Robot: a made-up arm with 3 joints. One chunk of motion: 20 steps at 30 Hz.
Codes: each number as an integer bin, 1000 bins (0 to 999) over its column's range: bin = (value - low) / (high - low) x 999, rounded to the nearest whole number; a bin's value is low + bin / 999 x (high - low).
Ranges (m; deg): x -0.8..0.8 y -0.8..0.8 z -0.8..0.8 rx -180..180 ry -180..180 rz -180..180
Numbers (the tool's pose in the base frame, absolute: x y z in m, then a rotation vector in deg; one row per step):
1: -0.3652 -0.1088 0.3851 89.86 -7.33 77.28
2: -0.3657 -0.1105 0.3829 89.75 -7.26 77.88
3: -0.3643 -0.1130 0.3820 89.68 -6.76 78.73
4: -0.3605 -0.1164 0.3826 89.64 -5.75 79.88
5: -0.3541 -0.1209 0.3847 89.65 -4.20 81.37
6: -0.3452 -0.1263 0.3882 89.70 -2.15 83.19
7: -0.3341 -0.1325 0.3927 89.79 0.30 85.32
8: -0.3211 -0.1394 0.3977 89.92 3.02 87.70
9: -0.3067 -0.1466 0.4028 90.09 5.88 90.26
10: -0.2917 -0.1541 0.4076 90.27 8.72 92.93
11: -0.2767 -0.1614 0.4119 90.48 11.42 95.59
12: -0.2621 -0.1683 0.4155 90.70 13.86 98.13
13: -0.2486 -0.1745 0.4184 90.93 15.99 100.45
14: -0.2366 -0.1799 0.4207 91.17 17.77 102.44
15: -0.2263 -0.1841 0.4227 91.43 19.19 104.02
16: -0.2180 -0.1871 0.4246 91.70 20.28 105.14
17: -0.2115 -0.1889 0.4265 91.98 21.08 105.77
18: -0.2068 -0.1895 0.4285 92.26 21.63 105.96
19: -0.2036 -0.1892 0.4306 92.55 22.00 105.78
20: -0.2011 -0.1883 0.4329 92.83 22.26 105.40
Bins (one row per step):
1: 271 432 740 749 479 714
2: 271 431 739 749 479 716
3: 272 429 738 748 481 718
4: 274 427 738 748 484 721
5: 278 424 740 748 488 725
6: 284 421 742 748 494 730
7: 291 417 745 749 500 736
8: 299 412 748 749 508 743
9: 308 408 751 749 516 750
10: 317 403 754 750 524 757
11: 327 399 757 751 531 765
12: 336 394 759 751 538 772
13: 344 391 761 752 544 778
14: 352 387 762 752 549 784
15: 358 385 763 753 553 788
16: 363 383 765 754 556 791
17: 367 382 766 755 558 793
18: 370 381 767 756 560 794
19: 372 381 768 756 561 793
20: 374 382 770 757 561 792

